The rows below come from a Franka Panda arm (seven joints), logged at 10 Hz.
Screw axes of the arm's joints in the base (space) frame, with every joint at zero. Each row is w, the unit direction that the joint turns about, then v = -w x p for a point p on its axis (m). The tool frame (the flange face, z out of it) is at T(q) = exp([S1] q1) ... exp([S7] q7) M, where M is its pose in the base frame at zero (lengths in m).
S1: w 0 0 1 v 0 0 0
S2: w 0 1 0 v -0.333 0 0
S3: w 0 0 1 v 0 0 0
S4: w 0 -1 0 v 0.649 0 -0.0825
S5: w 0 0 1 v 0 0 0
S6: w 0 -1 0 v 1.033 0 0
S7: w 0 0 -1 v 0 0.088 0
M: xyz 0.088 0 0.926 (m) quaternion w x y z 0 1 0 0
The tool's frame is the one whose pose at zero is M.
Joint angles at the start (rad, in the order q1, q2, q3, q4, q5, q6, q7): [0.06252 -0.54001 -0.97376 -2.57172 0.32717 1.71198 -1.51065]
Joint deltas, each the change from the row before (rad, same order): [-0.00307 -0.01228 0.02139 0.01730 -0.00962 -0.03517 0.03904]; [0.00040 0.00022 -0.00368 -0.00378 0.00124 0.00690 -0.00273]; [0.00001 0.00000 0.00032 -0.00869 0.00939 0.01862 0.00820]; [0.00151 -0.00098 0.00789 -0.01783 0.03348 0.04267 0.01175]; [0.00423 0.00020 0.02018 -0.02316 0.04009 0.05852 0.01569]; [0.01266 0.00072 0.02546 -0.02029 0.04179 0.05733 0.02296]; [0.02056 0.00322 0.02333 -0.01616 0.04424 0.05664 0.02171]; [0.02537 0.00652 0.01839 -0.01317 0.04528 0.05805 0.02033]
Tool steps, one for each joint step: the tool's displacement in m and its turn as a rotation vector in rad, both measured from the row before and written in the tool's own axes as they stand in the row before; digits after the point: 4 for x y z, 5 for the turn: [0.0089 -0.0058 -0.0045 0.01514 -0.01833 0.01159]; [-0.0015 0.0008 0.0008 -0.00325 0.00397 0.00076]; [-0.0002 0.0015 0.0024 -0.00939 0.00972 0.01188]; [0.0035 0.0026 0.0055 -0.02078 0.02850 0.01619]; [0.0069 0.0027 0.0091 -0.02751 0.02414 0.01684]; [0.0101 0.0014 0.0112 -0.02270 0.01738 0.01778]; [0.0111 0.0010 0.0118 -0.01994 0.01638 0.01638]; [0.0102 0.0012 0.0117 -0.02057 0.01701 0.01920]
